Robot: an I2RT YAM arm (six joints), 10 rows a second.
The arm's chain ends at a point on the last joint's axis. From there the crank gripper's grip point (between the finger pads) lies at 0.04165 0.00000 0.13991 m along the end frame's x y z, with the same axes.
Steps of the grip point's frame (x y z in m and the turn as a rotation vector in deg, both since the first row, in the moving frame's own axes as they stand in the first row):
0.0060, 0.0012, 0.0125, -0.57, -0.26, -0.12
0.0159, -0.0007, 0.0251, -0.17, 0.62, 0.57
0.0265, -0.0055, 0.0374, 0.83, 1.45, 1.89
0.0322, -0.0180, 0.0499, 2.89, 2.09, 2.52
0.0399, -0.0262, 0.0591, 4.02, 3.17, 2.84
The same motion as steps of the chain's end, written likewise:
0.0066, -0.0001, 0.0123, -0.57, -0.26, -0.12
0.0144, -0.0015, 0.0256, -0.17, 0.62, 0.57
0.0230, -0.0049, 0.0385, 0.83, 1.45, 1.89
0.0270, -0.0129, 0.0516, 2.89, 2.09, 2.52
0.0320, -0.0187, 0.0619, 4.02, 3.17, 2.84

